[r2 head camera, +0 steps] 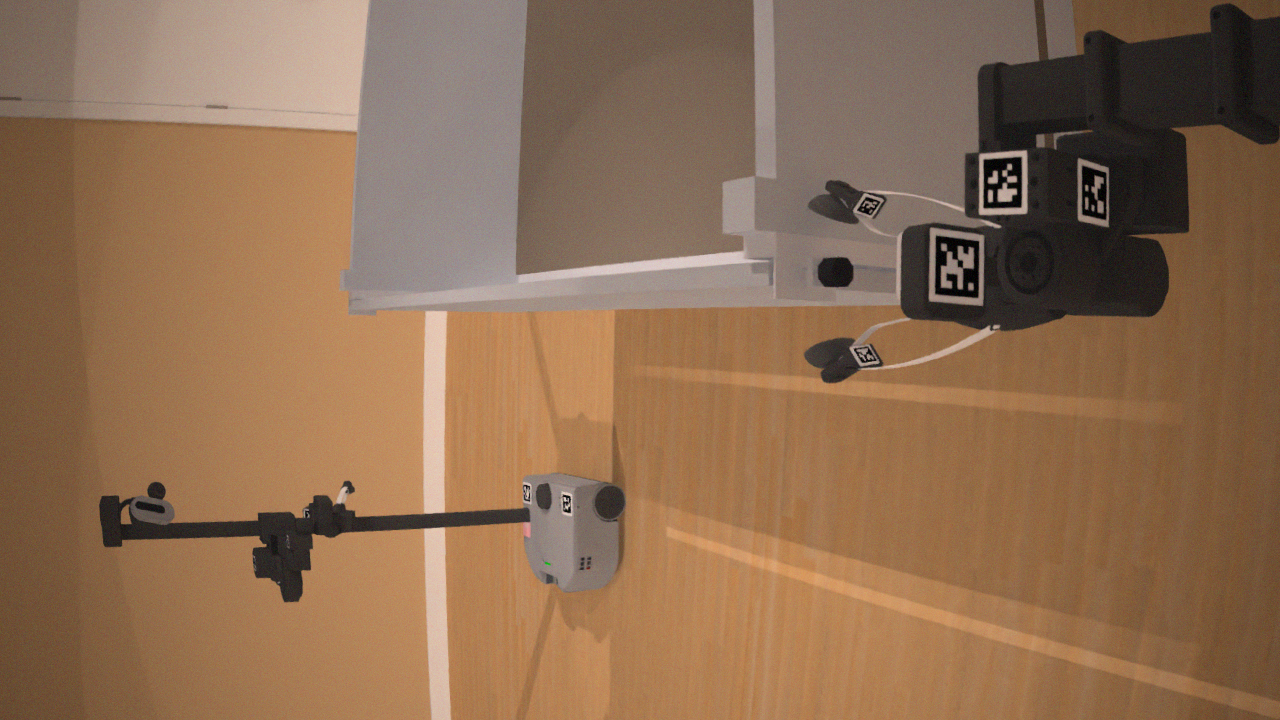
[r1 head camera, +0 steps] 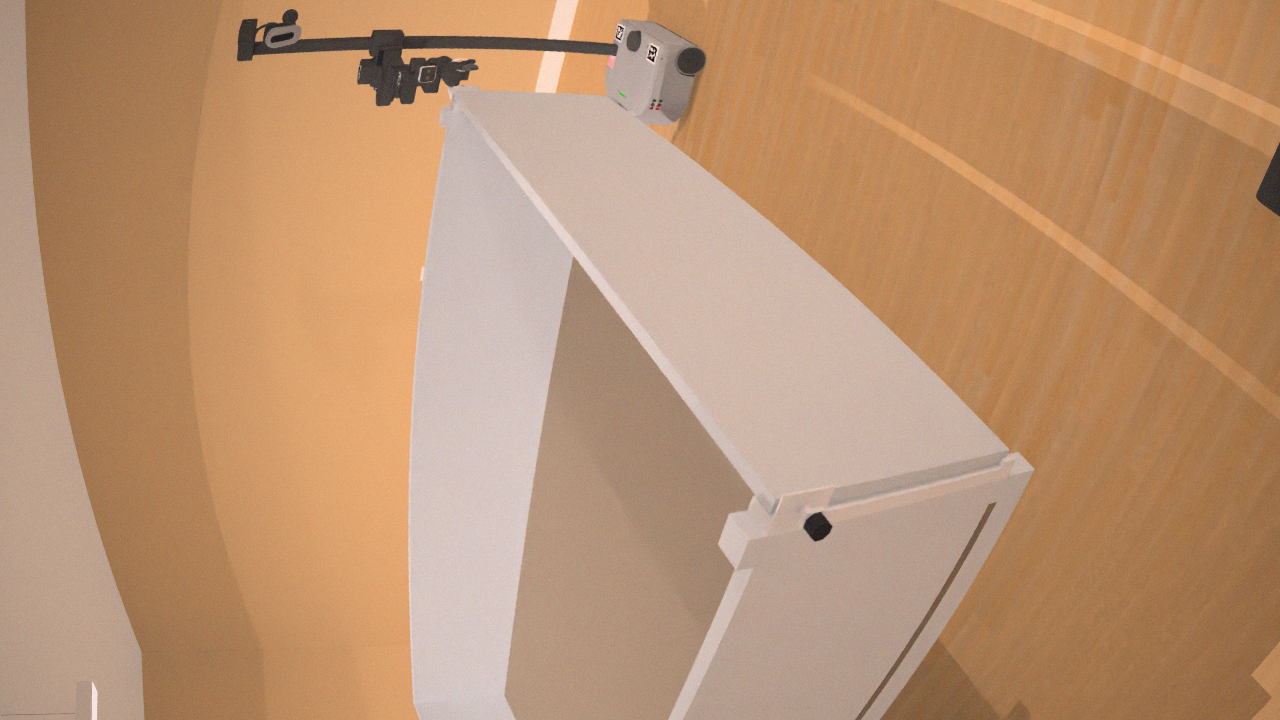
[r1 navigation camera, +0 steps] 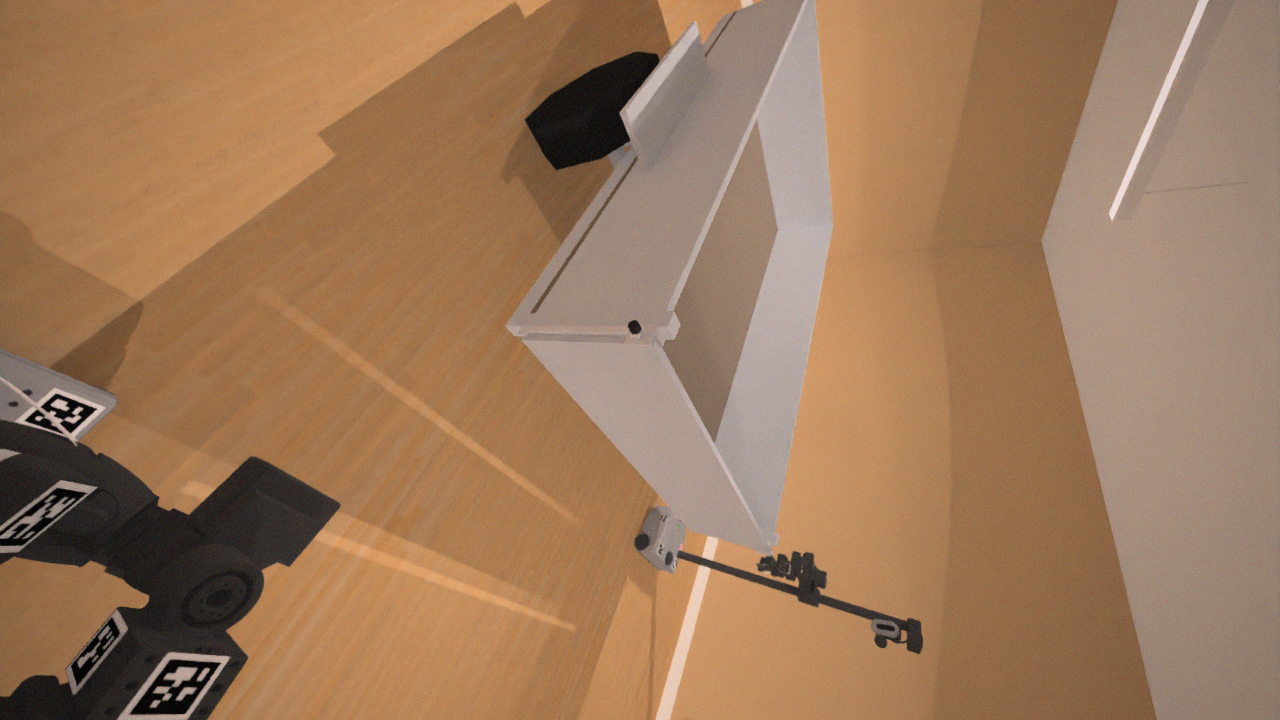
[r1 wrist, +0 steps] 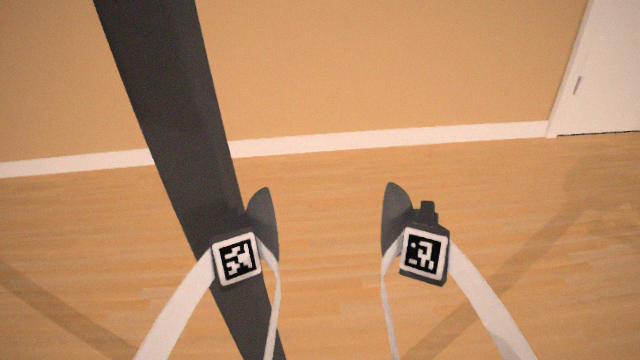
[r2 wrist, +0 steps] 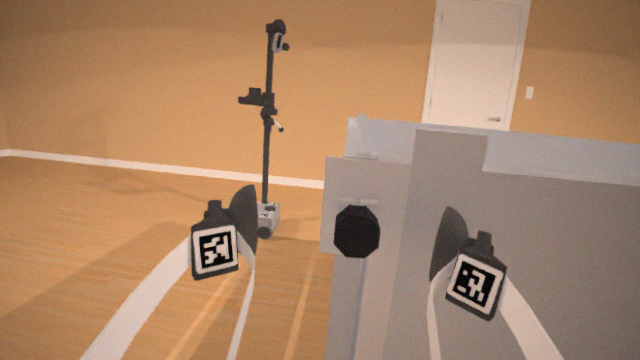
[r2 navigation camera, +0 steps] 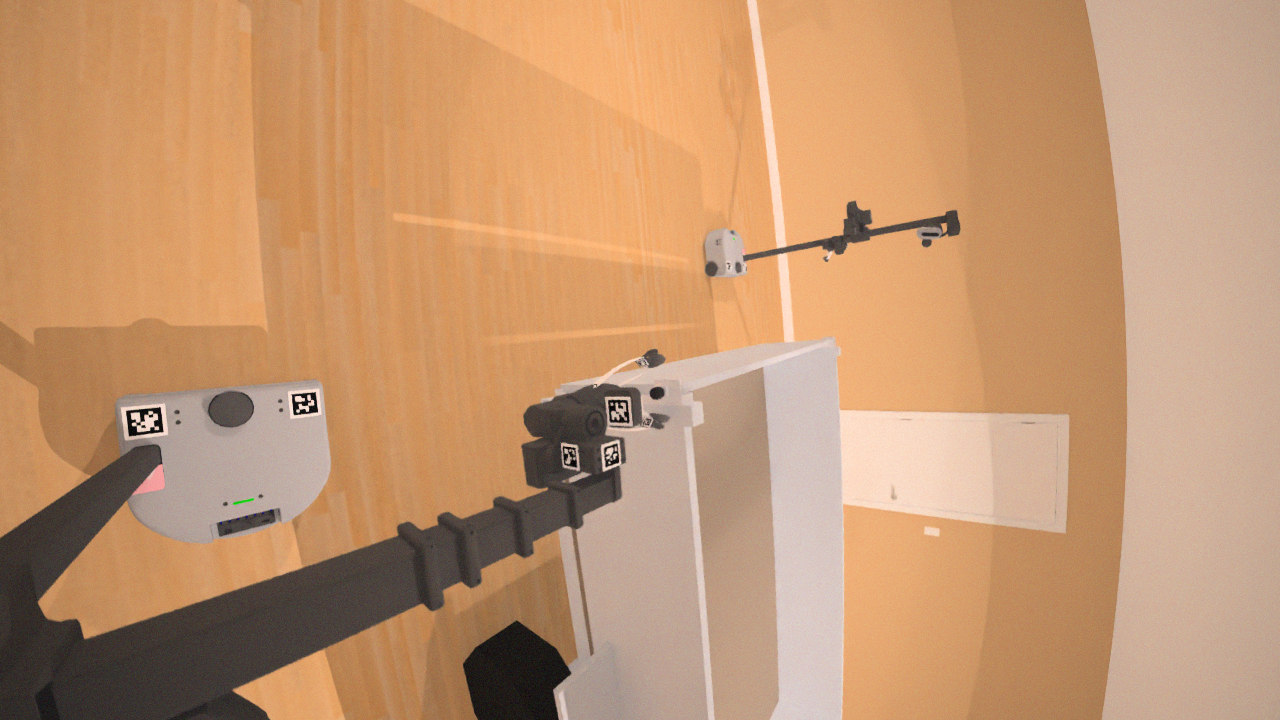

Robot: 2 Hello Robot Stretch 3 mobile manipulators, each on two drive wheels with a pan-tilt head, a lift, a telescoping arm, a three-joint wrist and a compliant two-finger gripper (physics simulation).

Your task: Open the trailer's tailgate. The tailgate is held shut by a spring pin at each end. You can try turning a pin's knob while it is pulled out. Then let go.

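Observation:
The white tailgate (r1 head camera: pixel 760 286) (r1 navigation camera: pixel 644 420) (r2 head camera: pixel 572 289) stands upright across the trailer's end, its top corners beside the side walls. The black knob at r1's end (r1 head camera: pixel 817 525) (r1 navigation camera: pixel 633 326) sits near the top corner, with no gripper at it. My r1 gripper (r1 wrist: pixel 327 220) is open and empty, away from the trailer. My r2 gripper (r2 head camera: pixel 831 280) (r2 wrist: pixel 345 232) is open wide around the black knob at its end (r2 head camera: pixel 835 272) (r2 navigation camera: pixel 657 392) (r2 wrist: pixel 357 231); the fingers stand apart from it on both sides. How far either pin is drawn or turned cannot be told.
The trailer's side wall (r1 navigation camera: pixel 604 259) (r2 navigation camera: pixel 635 537) carries a fender (r1 navigation camera: pixel 666 98) above a black wheel (r1 navigation camera: pixel 581 116) (r2 navigation camera: pixel 514 676). In the r2 head view, r1's base (r2 head camera: pixel 572 537) stands beyond the tailgate. A white door (r2 navigation camera: pixel 957 470) (r2 wrist: pixel 475 65) is in the far wall.

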